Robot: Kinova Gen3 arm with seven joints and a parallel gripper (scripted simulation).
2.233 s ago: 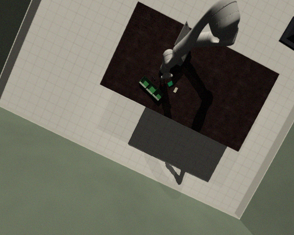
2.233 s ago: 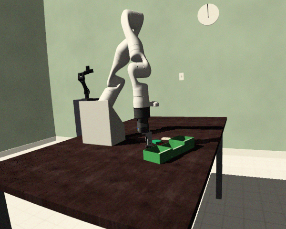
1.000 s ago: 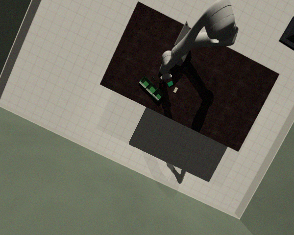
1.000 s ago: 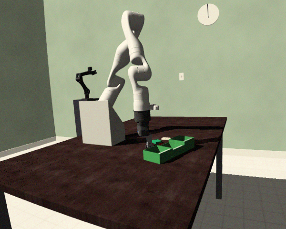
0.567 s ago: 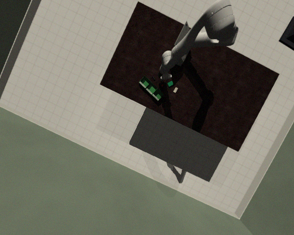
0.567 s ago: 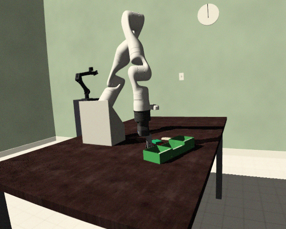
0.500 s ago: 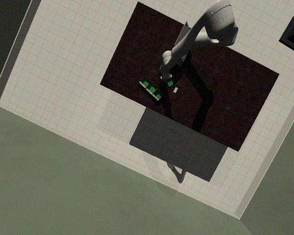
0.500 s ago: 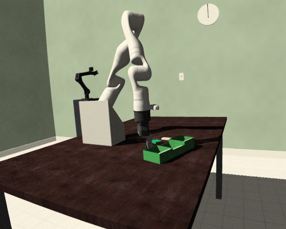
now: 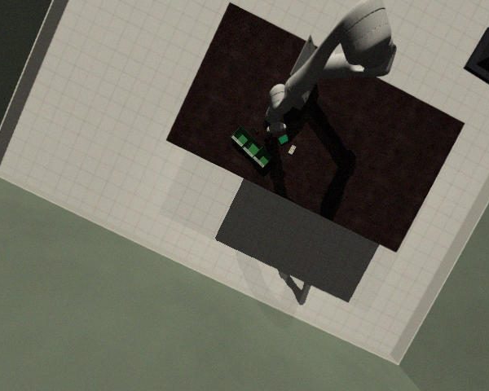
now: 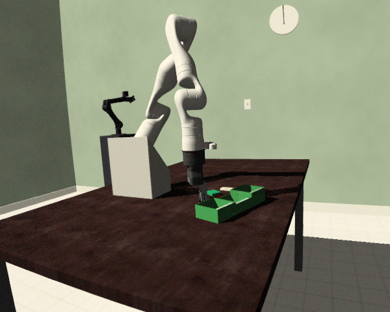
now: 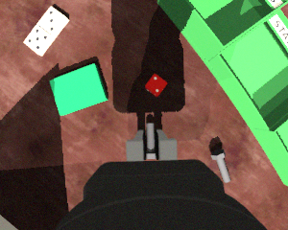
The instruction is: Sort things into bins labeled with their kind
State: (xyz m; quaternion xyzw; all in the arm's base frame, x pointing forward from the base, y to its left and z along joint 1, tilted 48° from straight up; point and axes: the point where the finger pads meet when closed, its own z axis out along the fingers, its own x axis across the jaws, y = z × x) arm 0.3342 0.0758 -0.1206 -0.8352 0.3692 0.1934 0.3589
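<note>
The red die lies 5 cm ahead of my hand, 3 cm to the left of it and 1 cm below it. From my hand the other things lie so: white dotted tile 16 cm to the left, 2 cm ahead, 1 cm below; teal block 9 cm to the left, 1 cm below, 1 cm behind; three-compartment green bin row 13 cm ahead, 5 cm to the right.
</note>
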